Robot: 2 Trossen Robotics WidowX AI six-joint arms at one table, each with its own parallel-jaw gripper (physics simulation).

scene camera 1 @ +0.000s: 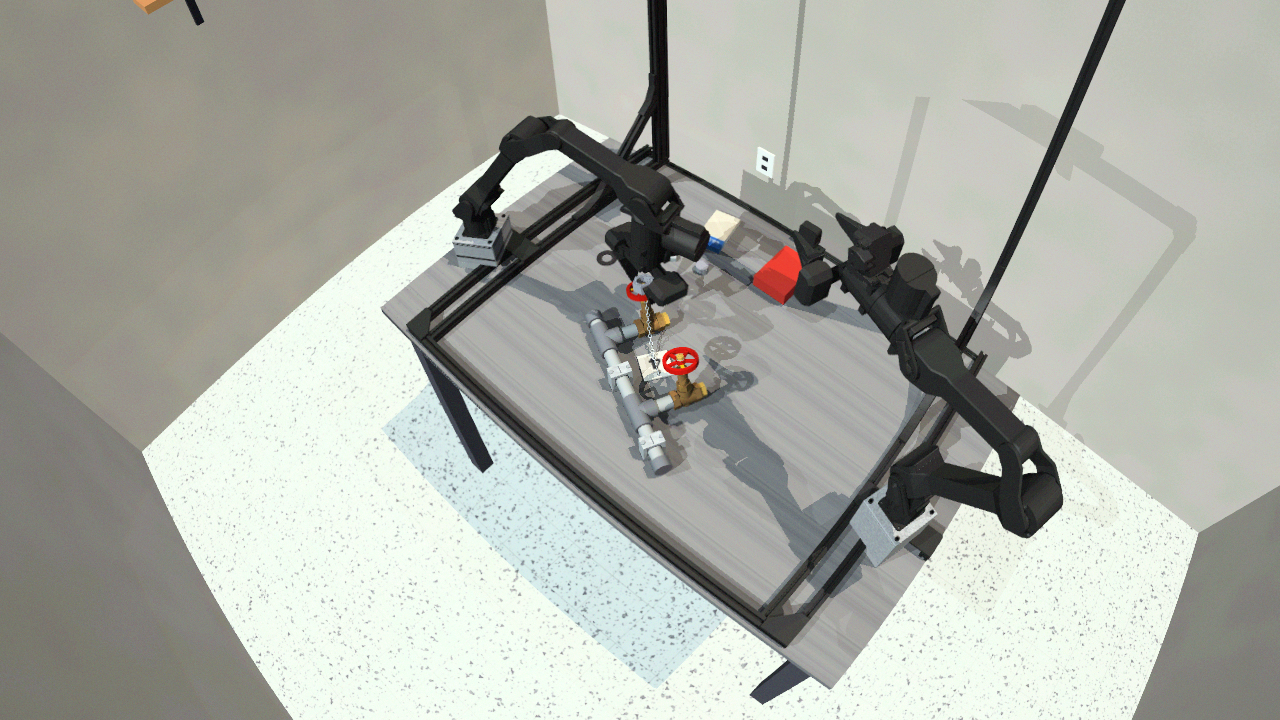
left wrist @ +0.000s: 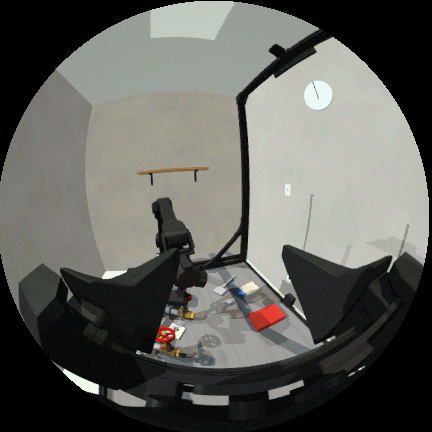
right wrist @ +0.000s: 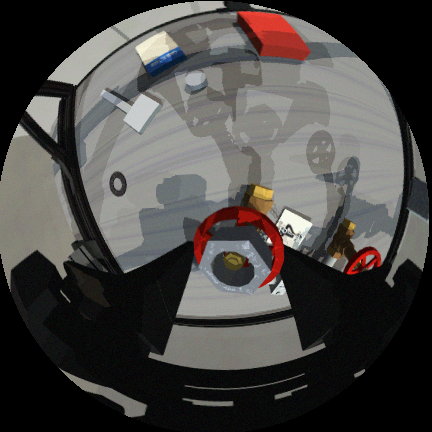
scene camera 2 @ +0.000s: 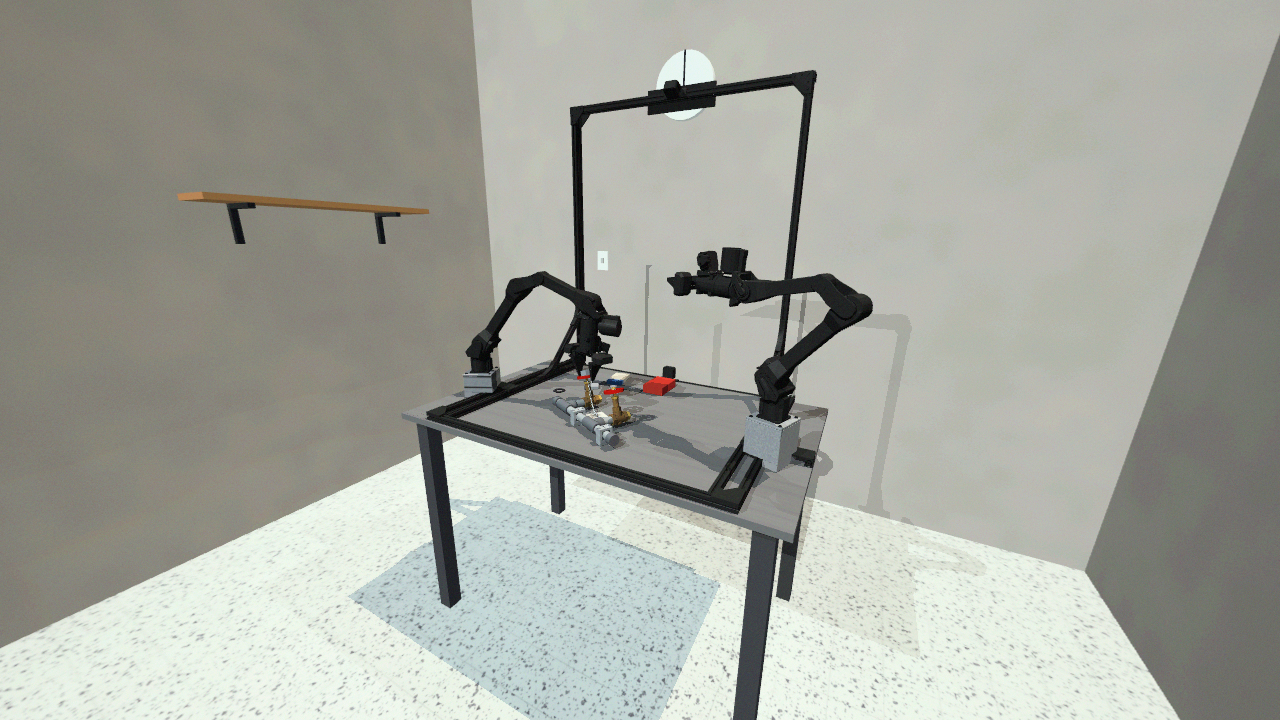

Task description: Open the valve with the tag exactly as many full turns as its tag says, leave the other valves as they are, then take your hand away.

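Places are measured from the left arm's base along level axes (x ahead, y right, z down), in centimetres.
Where they show: left gripper, fingertip midpoint: (scene camera 1: 815, 223) (left wrist: 231, 252); right gripper, fingertip midpoint: (scene camera 1: 642, 291) (right wrist: 236, 248) (scene camera 2: 586, 378); left arm's base, origin of the base link: (scene camera 1: 901, 507) (scene camera 2: 773, 417); right arm's base, origin of the base link: (scene camera 1: 480, 227) (scene camera 2: 481, 370).
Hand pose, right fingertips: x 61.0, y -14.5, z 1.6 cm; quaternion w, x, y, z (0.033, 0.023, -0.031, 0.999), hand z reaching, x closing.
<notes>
Each offset is from my right fingertips to the top centre of the thing. "spot": to the spot under its first point.
The tagged valve has a red handwheel (scene camera 1: 633, 291) (scene camera 2: 583, 377) and a grey hexagonal hub @(dx +0.1, dy +0.4, dz -3.2 cm) (right wrist: 262, 268). Its white tag @(dx -9.6, dy -2.9, dz +9.6 cm) (scene camera 1: 649, 366) (right wrist: 291, 228) hangs on a chain and bears a black numeral that looks like a 4. My right gripper (scene camera 1: 647, 281) (right wrist: 236, 248) points down over this valve, shut on the hub, one finger on each side; the brass body is partly hidden. The other valve's red handwheel @(dx -17.0, dy -2.1, dz -1.9 cm) (scene camera 1: 665, 362) (scene camera 2: 613, 391) (left wrist: 173, 336) stands untouched to the right in scene camera 1. My left gripper (left wrist: 231, 252) is open and empty, high above the table.
Both valves join a grey pipe @(spot: dx -18.2, dy -12.2, dz +5.9 cm) (scene camera 1: 633, 410) clamped on the table. A red block @(dx -4.0, dy +31.6, dz +7.3 cm) (scene camera 1: 776, 276) (left wrist: 267, 318) (right wrist: 275, 37), a cream and blue box @(dx +14.1, dy +26.4, dz +8.8 cm) (scene camera 1: 723, 227) (right wrist: 161, 52), a grey mallet-shaped tool @(dx +19.2, dy +16.7, dz +9.2 cm) (right wrist: 142, 113) and a dark ring @(dx +19.7, dy +1.8, dz +10.1 cm) (right wrist: 113, 184) lie behind or beside them.
</notes>
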